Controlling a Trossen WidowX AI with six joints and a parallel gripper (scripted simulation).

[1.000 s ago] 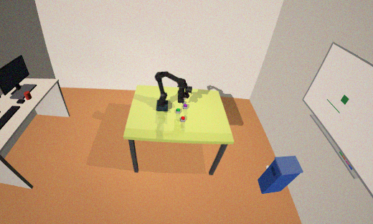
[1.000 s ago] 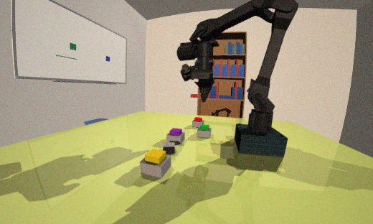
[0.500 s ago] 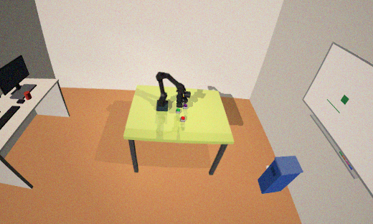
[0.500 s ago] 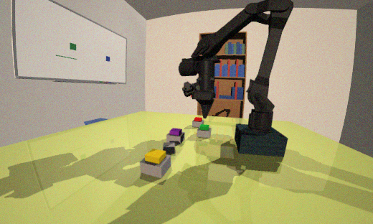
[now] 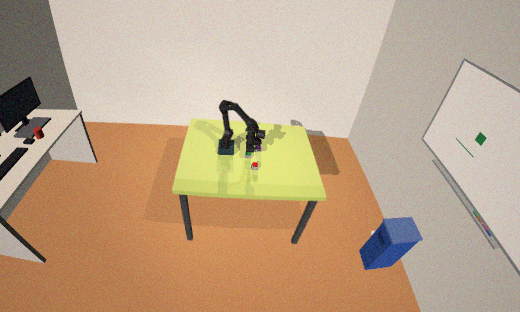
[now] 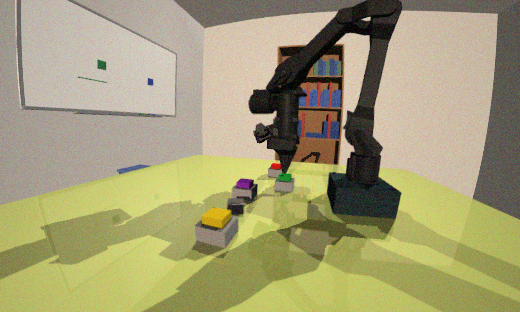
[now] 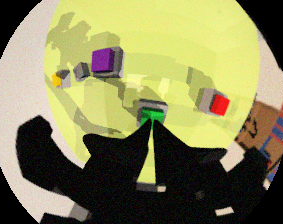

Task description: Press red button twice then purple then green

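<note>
Now: the green button 10 mm below my gripper tip. The rest, counted from my gripper tip: red button: 120 mm to the right, 50 mm ahead, 10 mm below; purple button: 90 mm to the left, 70 mm ahead, 10 mm below; small dark block: 170 mm to the left, 60 mm ahead, 30 mm below.
</note>
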